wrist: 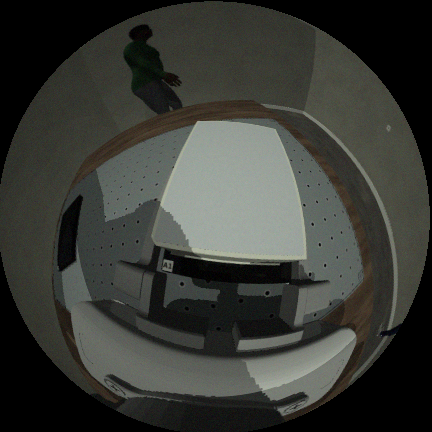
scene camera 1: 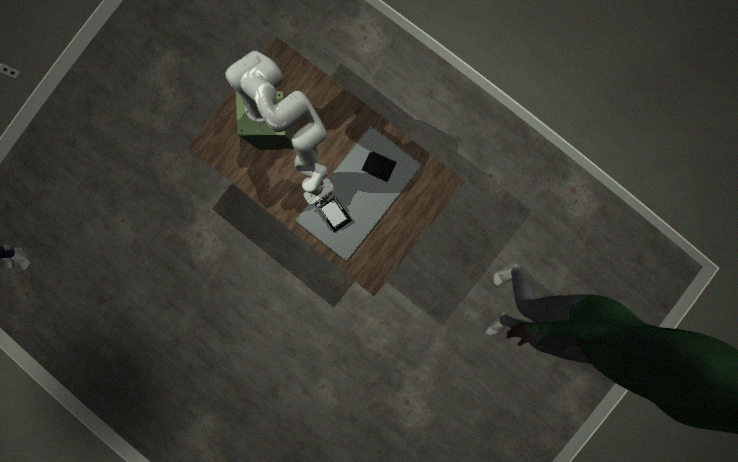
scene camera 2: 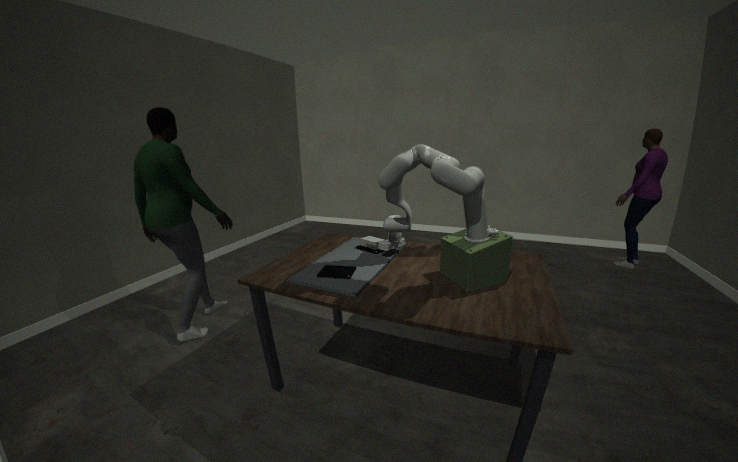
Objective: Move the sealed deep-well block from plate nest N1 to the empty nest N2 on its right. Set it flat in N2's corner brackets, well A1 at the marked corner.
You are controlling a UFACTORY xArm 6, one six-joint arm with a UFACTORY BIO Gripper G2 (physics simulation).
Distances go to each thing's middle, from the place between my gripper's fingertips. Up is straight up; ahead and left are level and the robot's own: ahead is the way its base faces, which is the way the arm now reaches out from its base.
Labels:
Now: hand 10 mm below the sealed deep-well block (wrist: pixel 231 197). From my hand the other things lie so: nest N2 (wrist: pixel 204 269) (30 mm below); nest N1 (wrist: pixel 67 232) (370 mm to the left, 30 mm below, 10 mm behind).

